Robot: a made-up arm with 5 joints.
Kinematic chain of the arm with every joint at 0, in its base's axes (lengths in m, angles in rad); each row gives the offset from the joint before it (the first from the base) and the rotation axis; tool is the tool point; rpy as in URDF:
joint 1: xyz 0 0 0.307 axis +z
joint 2: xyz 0 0 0 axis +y
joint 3: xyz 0.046 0 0.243 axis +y
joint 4: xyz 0.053 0 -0.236 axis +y
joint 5: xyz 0.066 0 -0.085 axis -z
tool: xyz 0 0 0 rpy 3.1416 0 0
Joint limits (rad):
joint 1: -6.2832..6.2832
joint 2: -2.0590..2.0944
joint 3: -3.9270..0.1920
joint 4: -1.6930..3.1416
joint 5: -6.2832..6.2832
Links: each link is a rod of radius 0.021 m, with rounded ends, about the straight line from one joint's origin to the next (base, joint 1, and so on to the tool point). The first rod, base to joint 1, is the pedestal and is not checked.
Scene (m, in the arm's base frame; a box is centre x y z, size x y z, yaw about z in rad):
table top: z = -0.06
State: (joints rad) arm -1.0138 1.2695 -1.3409 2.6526 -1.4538
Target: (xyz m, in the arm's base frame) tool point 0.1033 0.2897 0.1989
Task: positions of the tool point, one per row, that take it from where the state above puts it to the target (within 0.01 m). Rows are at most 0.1 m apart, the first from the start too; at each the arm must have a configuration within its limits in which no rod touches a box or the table.
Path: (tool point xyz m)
1: 0.1682 -0.1516 0.1448
2: 0.2145 -0.1045 0.1500
3: 0.2469 -0.0431 0.1561
4: 0.2610 0.0281 0.1630
5: 0.2539 0.1036 0.1707
6: 0.2243 0.1769 0.1793
7: 0.1731 0.2411 0.1887
8: 0.1033 0.2897 0.1989

